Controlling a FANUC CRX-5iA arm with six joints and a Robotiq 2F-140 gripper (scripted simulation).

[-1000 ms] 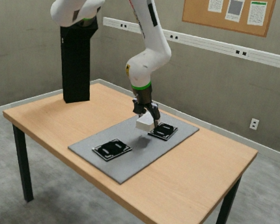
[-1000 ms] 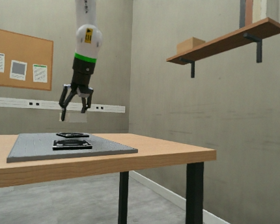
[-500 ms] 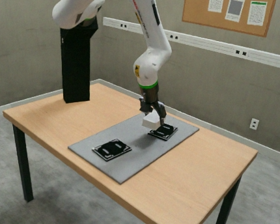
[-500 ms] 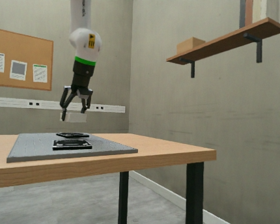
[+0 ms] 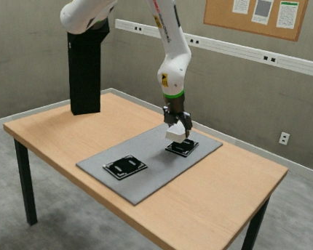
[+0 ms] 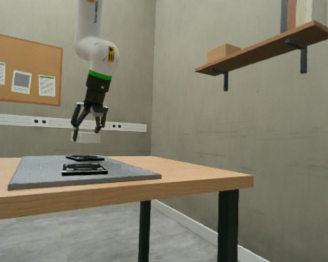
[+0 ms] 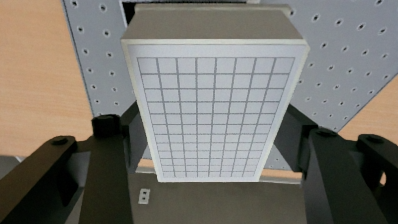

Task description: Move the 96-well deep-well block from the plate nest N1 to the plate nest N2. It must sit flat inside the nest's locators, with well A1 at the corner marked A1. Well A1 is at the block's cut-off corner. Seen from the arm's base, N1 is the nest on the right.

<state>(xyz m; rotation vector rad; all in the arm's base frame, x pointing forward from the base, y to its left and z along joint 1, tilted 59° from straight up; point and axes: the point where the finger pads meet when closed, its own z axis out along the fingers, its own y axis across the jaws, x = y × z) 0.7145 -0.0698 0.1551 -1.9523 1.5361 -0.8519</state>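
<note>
My hand is 2 cm short of the black plate nest, 3 cm to the right of it and 11 cm above it. Round my hand: white 96-well deep-well block (1 cm below).
</note>
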